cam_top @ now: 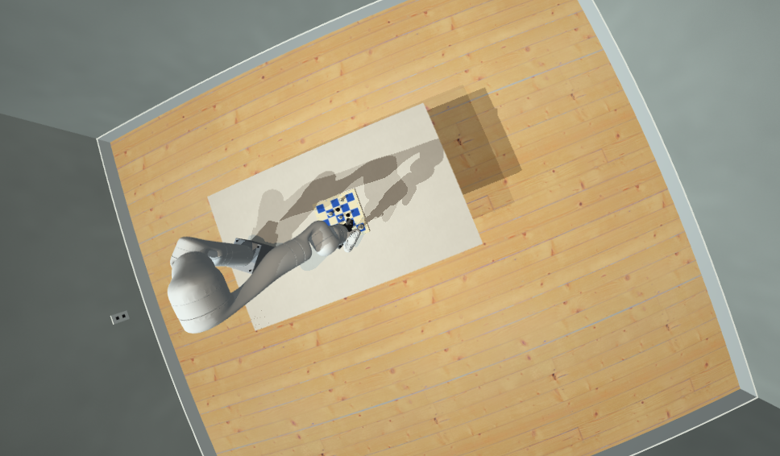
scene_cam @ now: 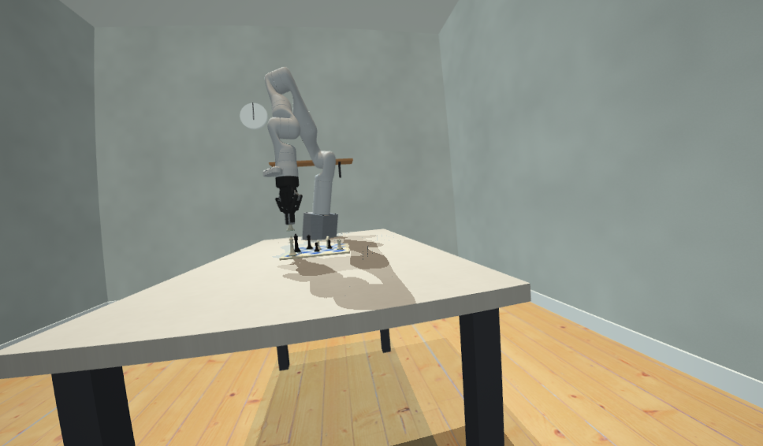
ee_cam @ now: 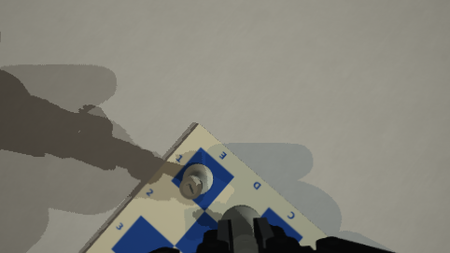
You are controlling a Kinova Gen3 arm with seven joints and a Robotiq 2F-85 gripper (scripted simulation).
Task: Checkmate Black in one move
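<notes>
The black king lies 90 mm below my hand, 40 mm behind it and 10 mm to the left of it. From my hand the other things lie so: white pawn (110 mm below, 90 mm to the left, 30 mm behind); cream chessboard (120 mm below, 80 mm to the left, 30 mm behind); white king (90 mm below, 40 mm ahead).
</notes>
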